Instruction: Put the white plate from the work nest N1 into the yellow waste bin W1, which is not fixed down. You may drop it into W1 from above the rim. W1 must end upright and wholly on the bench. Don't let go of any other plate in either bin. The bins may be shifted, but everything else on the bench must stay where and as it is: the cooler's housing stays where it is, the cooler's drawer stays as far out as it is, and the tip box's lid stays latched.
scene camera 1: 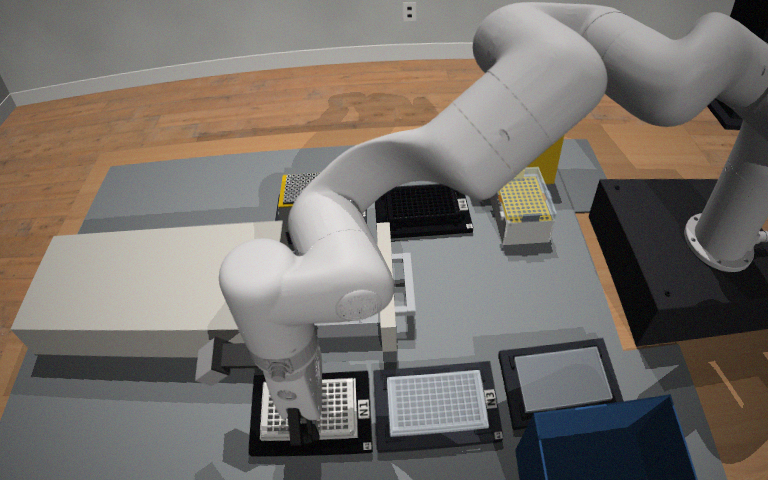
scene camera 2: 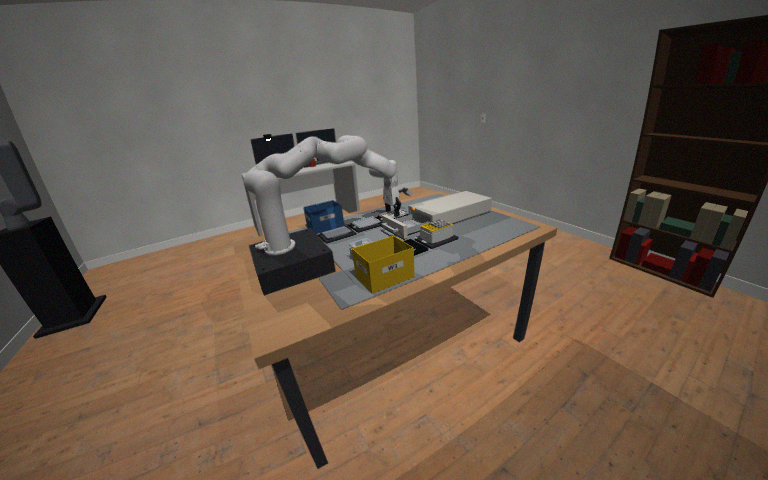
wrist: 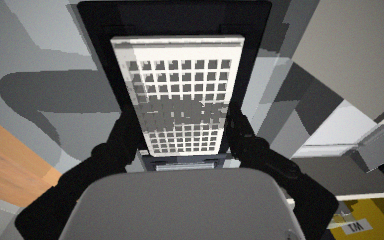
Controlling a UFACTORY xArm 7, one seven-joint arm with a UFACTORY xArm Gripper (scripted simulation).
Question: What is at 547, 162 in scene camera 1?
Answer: A yellow waste bin W1.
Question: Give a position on a yellow waste bin W1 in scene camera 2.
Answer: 378, 265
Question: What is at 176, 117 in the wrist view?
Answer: A white plate.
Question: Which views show the cooler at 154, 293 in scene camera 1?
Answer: Scene camera 1, scene camera 2 and the wrist view: all of them.
